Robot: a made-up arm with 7 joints. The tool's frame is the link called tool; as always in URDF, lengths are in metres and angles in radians.
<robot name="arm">
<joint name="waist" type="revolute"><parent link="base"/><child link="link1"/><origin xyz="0 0 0.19" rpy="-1.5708 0 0"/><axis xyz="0 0 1"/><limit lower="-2.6" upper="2.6" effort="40" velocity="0.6"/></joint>
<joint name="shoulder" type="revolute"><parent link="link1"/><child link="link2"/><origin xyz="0.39 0.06 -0.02" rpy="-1.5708 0 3.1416"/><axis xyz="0 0 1"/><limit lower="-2.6" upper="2.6" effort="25" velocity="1.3"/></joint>
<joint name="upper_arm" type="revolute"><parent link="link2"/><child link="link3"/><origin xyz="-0.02 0.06 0.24" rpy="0 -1.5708 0"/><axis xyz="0 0 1"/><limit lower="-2.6" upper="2.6" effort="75" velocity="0.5"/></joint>
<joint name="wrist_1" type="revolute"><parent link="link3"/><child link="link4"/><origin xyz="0.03 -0.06 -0.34" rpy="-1.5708 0 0"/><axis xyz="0 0 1"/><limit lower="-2.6" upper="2.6" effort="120" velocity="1.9"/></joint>
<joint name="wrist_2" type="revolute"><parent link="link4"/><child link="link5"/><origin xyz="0.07 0.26 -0.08" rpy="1.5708 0 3.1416"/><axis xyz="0 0 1"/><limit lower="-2.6" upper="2.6" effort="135" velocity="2.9"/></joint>
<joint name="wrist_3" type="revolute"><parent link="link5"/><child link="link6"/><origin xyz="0.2 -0.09 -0.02" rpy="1.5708 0 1.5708"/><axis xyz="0 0 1"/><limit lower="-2.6" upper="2.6" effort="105" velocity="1.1"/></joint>
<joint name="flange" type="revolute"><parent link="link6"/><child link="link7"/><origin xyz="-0.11 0.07 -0.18" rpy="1.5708 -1.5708 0"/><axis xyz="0 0 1"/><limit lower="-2.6" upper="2.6" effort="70" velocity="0.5"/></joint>
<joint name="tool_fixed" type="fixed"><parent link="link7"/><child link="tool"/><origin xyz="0.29 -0.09 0.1" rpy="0 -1.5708 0"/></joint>
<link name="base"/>
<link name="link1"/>
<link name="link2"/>
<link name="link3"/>
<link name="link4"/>
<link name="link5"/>
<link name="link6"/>
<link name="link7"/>
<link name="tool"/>
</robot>
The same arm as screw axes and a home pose.
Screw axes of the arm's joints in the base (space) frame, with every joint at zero. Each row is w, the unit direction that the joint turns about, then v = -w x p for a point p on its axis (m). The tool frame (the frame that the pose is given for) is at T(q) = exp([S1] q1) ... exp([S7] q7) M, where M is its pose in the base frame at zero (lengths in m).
S1: w 0 1 0 v -0.19 0 0
S2: w 0 0 1 v -0.02 -0.39 0
S3: w 1 0 0 v 0 0.37 0.08
S4: w 0 -1 0 v 0.4 0 -0.07
S5: w -1 0 0 v 0 -0.47 0.06
S6: w 0 0 -1 v -0.15 -0.17 0
S7: w 1 0 0 v 0 0.45 -0.26
M =
1 0.000011 -0.000004 -0.14
-0.000011 1 0 0.17
0.000004 0 1 0.16
0 0 0 1
Joint limits (deg, base to tool): -148.97..148.97 -148.97..148.97 -148.97..148.97 -148.97..148.97 -148.97..148.97 -148.97..148.97 -148.97..148.97

